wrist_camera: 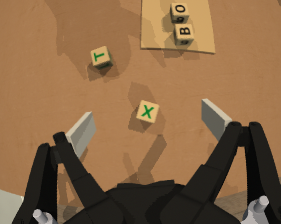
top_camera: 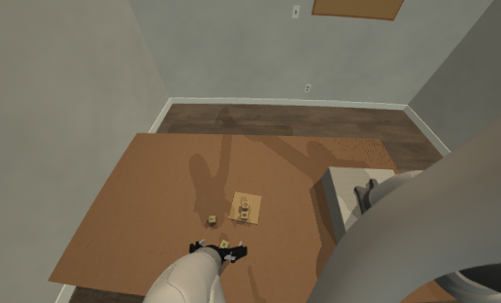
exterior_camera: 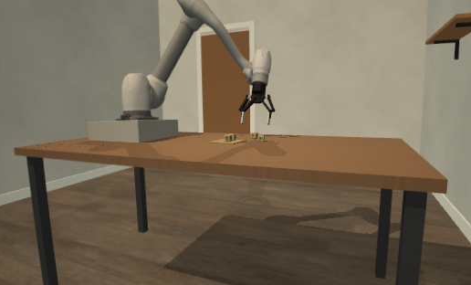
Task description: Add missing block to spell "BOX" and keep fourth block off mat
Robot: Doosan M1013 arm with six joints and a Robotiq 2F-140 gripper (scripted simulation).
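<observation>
The mat is 19 cm to the right of my hand, 8 cm below it and 6 cm behind it.
</observation>
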